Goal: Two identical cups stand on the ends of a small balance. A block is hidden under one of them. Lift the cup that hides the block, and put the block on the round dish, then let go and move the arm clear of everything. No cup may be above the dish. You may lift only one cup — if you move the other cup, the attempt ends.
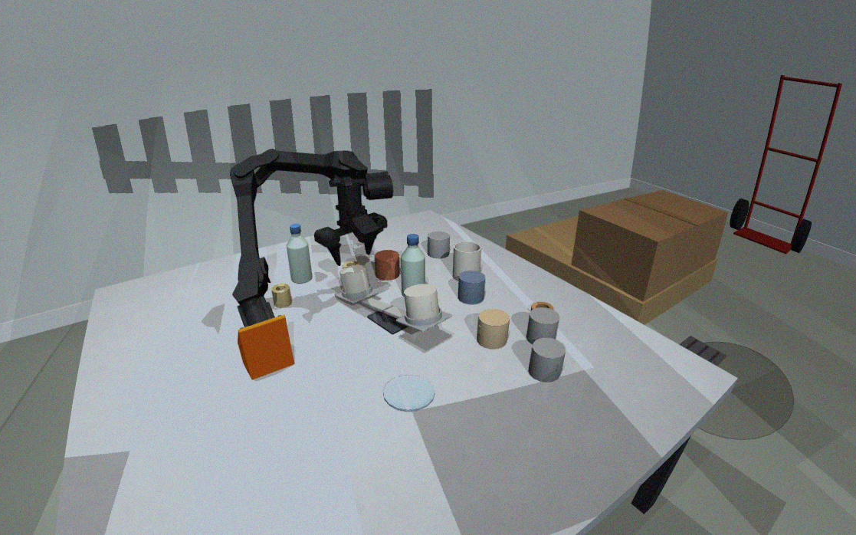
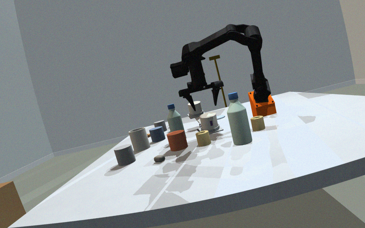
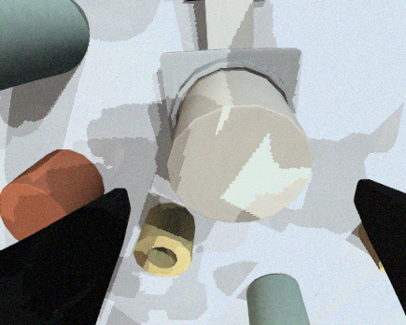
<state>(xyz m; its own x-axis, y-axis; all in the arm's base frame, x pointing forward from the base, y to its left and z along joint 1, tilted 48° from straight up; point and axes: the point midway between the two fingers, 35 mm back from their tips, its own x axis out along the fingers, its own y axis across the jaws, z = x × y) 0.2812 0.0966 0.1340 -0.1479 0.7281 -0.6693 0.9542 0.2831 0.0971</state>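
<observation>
Now: the teal block 8 cm below my gripper tip. Also, from my gripper tip: cream cup: 7 cm ahead, 26 cm to the right, 1 cm below; then round dish: 4 cm behind, 39 cm to the right, 12 cm below.
</observation>
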